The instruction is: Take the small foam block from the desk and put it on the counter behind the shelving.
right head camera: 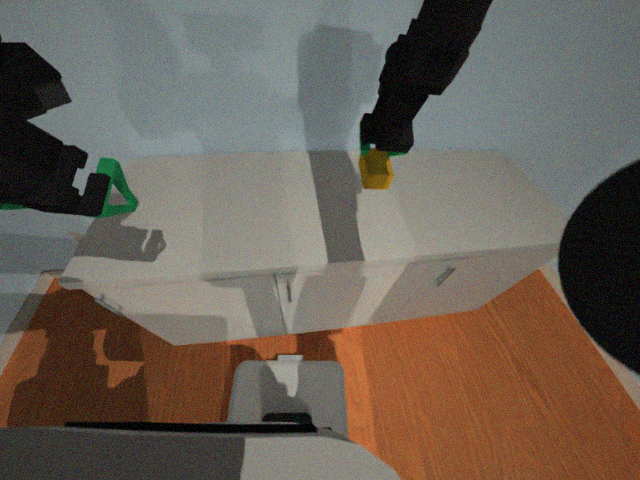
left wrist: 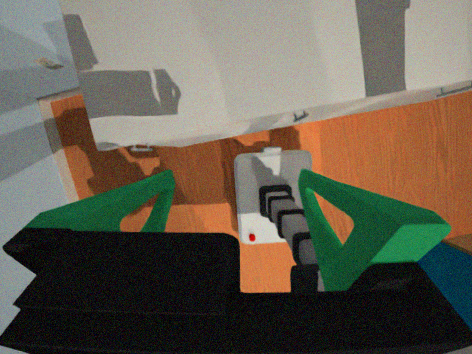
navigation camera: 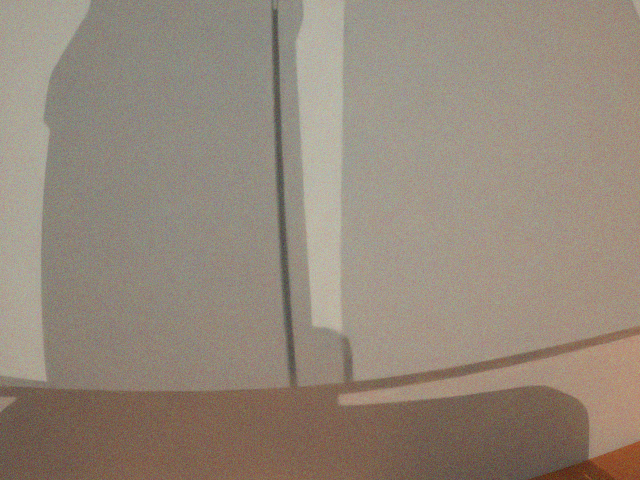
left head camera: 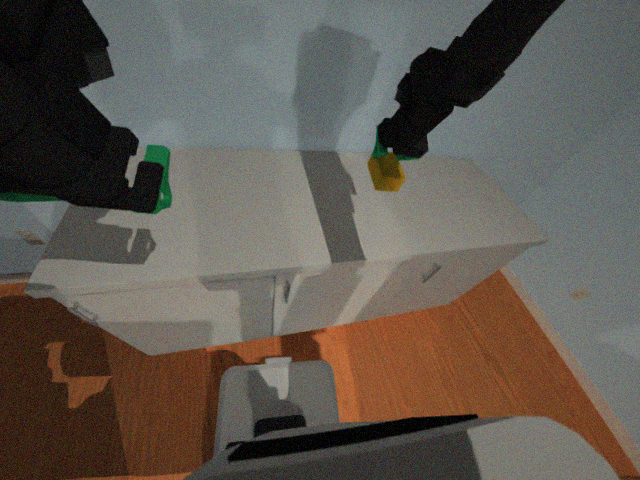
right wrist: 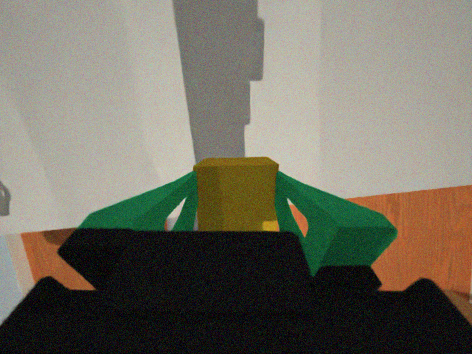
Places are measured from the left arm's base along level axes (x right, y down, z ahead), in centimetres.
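Where they show: left gripper, fingertip midpoint: (right head camera: pixel 103 203) (left wrist: pixel 236 176) (left head camera: pixel 128 198); right gripper, fingertip midpoint: (right head camera: pixel 374 154) (left head camera: pixel 384 157) (right wrist: pixel 236 177).
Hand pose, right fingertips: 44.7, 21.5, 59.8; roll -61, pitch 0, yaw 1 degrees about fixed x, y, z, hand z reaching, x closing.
After its pixels a point has its place, as x, y, z.
The small yellow foam block (left head camera: pixel 386 172) @[43.1, 21.3, 53.3] (right head camera: pixel 376 170) @[44.0, 21.3, 53.1] (right wrist: pixel 237 195) @[44.8, 20.7, 58.6] is held between the green fingers of my right gripper (left head camera: pixel 388 157) @[44.7, 21.5, 59.8] (right head camera: pixel 375 153) @[44.7, 21.5, 59.8] (right wrist: pixel 236 177) @[44.7, 21.5, 59.8], which is shut on it. In both head views the block appears over the back part of the pale counter top (left head camera: pixel 248 206) @[9.9, 50.0, 69.0] (right head camera: pixel 258 206) @[11.9, 50.0, 69.8] (left wrist: pixel 280 55) @[13.1, 50.0, 58.7] (right wrist: pixel 380 100) @[77.6, 50.0, 74.2]; the height between them is hard to tell. My left gripper (left wrist: pixel 236 176) @[0.3, 14.0, 33.2] is open with nothing between its fingers. In the head views it appears over the left end of the counter, with part of it hidden by the arm.
The counter's front with doors and handles (left head camera: pixel 431 272) (right head camera: pixel 445 275) (navigation camera: pixel 465 180) @[30.0, 114.8, 48.4] stands close before my grey base (left head camera: pixel 310 379) @[36.7, 115.0, 23.7] (right head camera: pixel 325 379) @[39.4, 115.0, 23.5] (left wrist: pixel 250 165) @[7.3, 115.0, 24.7]. A blue-grey wall (left head camera: pixel 232 77) @[2.8, 23.3, 104.8] (right head camera: pixel 242 77) @[4.9, 20.6, 105.0] rises behind the counter. A blue panel (left wrist: pixel 450 270) @[134.2, 99.6, -52.0] shows at the lower right of the left wrist view.
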